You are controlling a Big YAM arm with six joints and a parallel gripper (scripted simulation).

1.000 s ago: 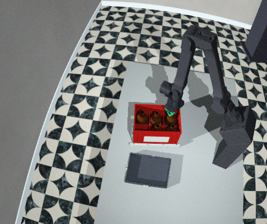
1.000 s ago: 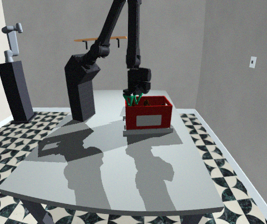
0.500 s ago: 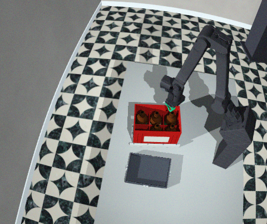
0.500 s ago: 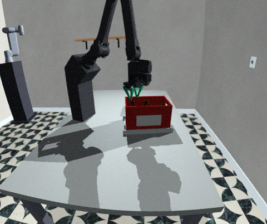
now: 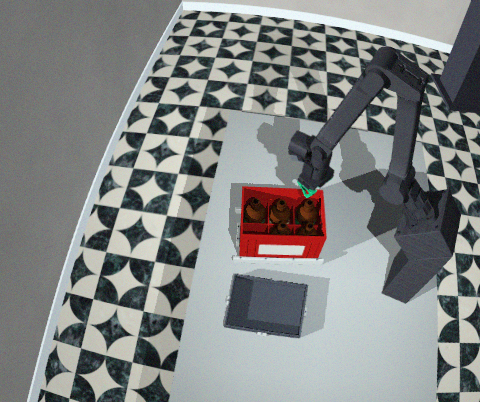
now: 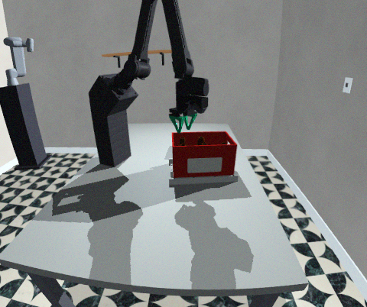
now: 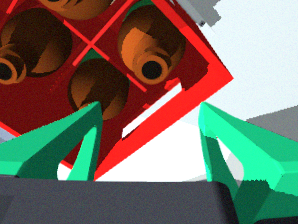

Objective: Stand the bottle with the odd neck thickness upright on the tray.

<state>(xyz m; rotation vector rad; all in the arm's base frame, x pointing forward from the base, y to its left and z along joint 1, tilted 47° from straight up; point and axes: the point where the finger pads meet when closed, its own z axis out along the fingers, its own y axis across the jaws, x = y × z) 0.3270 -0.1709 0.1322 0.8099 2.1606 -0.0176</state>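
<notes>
The crate is 90 mm ahead of my hand, 40 mm to the left of it and 150 mm below it. From my hand the other things lie so: dark grey tray (150 mm ahead, 310 mm to the left, 220 mm below); glass bottle (90 mm ahead, 150 mm below).
</notes>
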